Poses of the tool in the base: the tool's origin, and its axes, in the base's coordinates. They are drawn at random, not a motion.
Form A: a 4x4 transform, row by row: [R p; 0 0 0 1], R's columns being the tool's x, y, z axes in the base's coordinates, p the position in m. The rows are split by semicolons.
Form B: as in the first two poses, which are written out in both.
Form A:
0.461 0.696 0.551 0.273; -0.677 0.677 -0.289 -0.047; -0.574 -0.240 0.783 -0.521; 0 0 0 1
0.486 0.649 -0.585 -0.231; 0.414 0.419 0.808 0.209; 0.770 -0.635 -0.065 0.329; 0 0 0 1
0.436 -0.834 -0.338 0.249; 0.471 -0.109 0.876 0.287; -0.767 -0.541 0.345 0.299; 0 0 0 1
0.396 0.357 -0.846 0.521; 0.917 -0.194 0.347 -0.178; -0.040 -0.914 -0.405 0.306; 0 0 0 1
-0.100 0.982 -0.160 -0.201; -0.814 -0.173 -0.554 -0.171; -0.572 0.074 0.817 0.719; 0 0 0 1
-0.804 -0.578 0.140 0.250; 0.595 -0.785 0.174 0.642; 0.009 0.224 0.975 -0.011; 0 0 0 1
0.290 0.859 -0.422 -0.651; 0.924 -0.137 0.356 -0.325; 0.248 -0.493 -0.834 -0.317; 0 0 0 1
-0.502 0.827 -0.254 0.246; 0.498 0.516 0.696 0.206; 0.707 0.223 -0.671 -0.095; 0 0 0 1
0.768 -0.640 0.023 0.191; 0.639 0.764 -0.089 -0.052; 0.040 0.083 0.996 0.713; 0 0 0 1
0.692 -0.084 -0.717 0.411; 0.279 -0.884 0.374 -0.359; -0.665 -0.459 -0.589 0.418; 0 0 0 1
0.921 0.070 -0.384 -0.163; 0.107 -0.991 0.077 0.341; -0.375 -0.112 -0.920 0.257; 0 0 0 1
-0.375 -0.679 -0.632 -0.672; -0.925 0.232 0.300 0.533; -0.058 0.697 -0.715 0.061; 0 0 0 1
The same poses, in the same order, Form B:
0.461 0.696 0.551 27.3; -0.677 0.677 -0.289 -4.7; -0.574 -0.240 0.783 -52.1; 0 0 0 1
0.486 0.649 -0.585 -23.1; 0.414 0.419 0.808 20.9; 0.770 -0.635 -0.065 32.9; 0 0 0 1
0.436 -0.834 -0.338 24.9; 0.471 -0.109 0.876 28.7; -0.767 -0.541 0.345 29.9; 0 0 0 1
0.396 0.357 -0.846 52.1; 0.917 -0.194 0.347 -17.8; -0.040 -0.914 -0.405 30.6; 0 0 0 1
-0.100 0.982 -0.160 -20.1; -0.814 -0.173 -0.554 -17.1; -0.572 0.074 0.817 71.9; 0 0 0 1
-0.804 -0.578 0.140 25.0; 0.595 -0.785 0.174 64.2; 0.009 0.224 0.975 -1.1; 0 0 0 1
0.290 0.859 -0.422 -65.1; 0.924 -0.137 0.356 -32.5; 0.248 -0.493 -0.834 -31.7; 0 0 0 1
-0.502 0.827 -0.254 24.6; 0.498 0.516 0.696 20.6; 0.707 0.223 -0.671 -9.5; 0 0 0 1
0.768 -0.640 0.023 19.1; 0.639 0.764 -0.089 -5.2; 0.040 0.083 0.996 71.3; 0 0 0 1
0.692 -0.084 -0.717 41.1; 0.279 -0.884 0.374 -35.9; -0.665 -0.459 -0.589 41.8; 0 0 0 1
0.921 0.070 -0.384 -16.3; 0.107 -0.991 0.077 34.1; -0.375 -0.112 -0.920 25.7; 0 0 0 1
-0.375 -0.679 -0.632 -67.2; -0.925 0.232 0.300 53.3; -0.058 0.697 -0.715 6.1; 0 0 0 1

